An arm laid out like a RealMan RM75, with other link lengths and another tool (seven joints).
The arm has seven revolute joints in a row. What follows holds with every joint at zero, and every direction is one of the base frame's.
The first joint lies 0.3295 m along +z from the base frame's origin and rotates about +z.
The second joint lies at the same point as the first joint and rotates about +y.
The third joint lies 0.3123 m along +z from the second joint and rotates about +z.
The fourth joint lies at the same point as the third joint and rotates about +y.
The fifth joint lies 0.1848 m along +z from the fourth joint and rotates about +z.
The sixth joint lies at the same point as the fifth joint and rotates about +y.
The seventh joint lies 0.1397 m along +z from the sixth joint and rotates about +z.
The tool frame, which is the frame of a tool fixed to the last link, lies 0.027 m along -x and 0.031 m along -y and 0.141 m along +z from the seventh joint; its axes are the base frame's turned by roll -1, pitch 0 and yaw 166 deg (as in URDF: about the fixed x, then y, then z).
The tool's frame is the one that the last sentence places.
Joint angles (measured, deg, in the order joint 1, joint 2, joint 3, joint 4, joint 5, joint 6, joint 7), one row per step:
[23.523 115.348 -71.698 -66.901 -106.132 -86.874 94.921]
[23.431 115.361 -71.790 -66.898 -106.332 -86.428 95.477]
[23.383 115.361 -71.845 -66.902 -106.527 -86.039 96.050]
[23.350 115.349 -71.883 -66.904 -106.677 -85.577 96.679]
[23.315 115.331 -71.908 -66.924 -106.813 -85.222 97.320]
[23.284 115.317 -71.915 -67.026 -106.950 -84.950 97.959]
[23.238 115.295 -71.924 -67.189 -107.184 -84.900 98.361]
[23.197 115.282 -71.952 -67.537 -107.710 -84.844 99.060]
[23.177 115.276 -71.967 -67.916 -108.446 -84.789 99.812]
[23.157 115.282 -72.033 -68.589 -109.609 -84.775 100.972]
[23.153 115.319 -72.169 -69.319 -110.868 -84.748 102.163]
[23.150 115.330 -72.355 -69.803 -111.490 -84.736 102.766]
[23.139 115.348 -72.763 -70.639 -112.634 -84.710 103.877]
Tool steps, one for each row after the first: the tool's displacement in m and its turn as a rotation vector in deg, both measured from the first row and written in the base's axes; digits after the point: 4 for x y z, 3 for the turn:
[0.0020 0.0015 -0.0003 0.202 -0.154 -0.716]
[0.0038 0.0032 -0.0003 0.387 -0.293 -1.397]
[0.0055 0.0053 -0.0001 0.655 -0.383 -2.139]
[0.0070 0.0070 0.0002 0.841 -0.450 -2.855]
[0.0081 0.0085 0.0006 1.004 -0.509 -3.483]
[0.0093 0.0088 0.0008 1.034 -0.710 -3.801]
[0.0113 0.0094 0.0008 1.066 -1.165 -4.259]
[0.0140 0.0100 0.0006 1.110 -1.809 -4.746]
[0.0178 0.0108 0.0003 1.140 -2.835 -5.387]
[0.0216 0.0114 -0.0003 1.171 -3.952 -5.982]
[0.0230 0.0115 -0.0007 1.172 -4.562 -6.135]
[0.0258 0.0113 -0.0018 1.127 -5.703 -6.444]

